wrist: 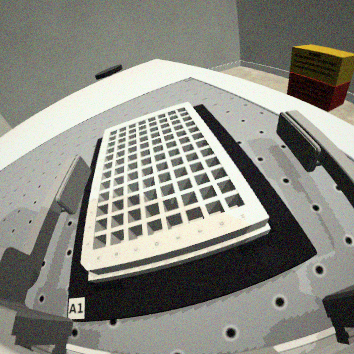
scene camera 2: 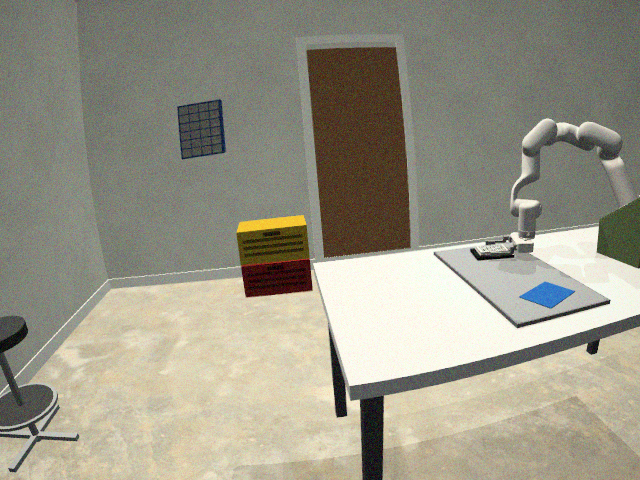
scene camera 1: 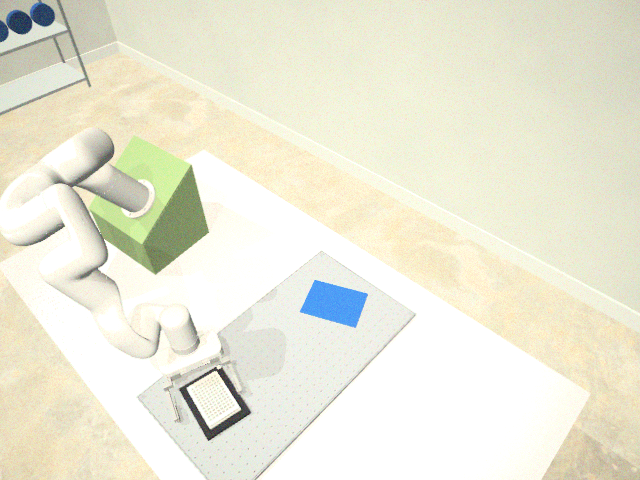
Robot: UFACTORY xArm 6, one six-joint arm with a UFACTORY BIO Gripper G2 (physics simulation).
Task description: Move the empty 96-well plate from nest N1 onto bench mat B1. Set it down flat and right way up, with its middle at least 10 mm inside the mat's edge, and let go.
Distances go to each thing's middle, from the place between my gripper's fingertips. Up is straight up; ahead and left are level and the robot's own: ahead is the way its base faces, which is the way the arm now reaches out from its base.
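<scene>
Black nest N1 (scene camera 1: 235, 418) is 20 mm to the left of my hand, 10 mm below it and 10 mm behind it. I see the blue bench mat B1 (scene camera 1: 327, 301) 450 mm to the left of my hand, 70 mm behind it and 20 mm below it. As for the white 96-well plate (scene camera 1: 215, 402), my hand is 20 mm to the right of it and 10 mm past it.
</scene>
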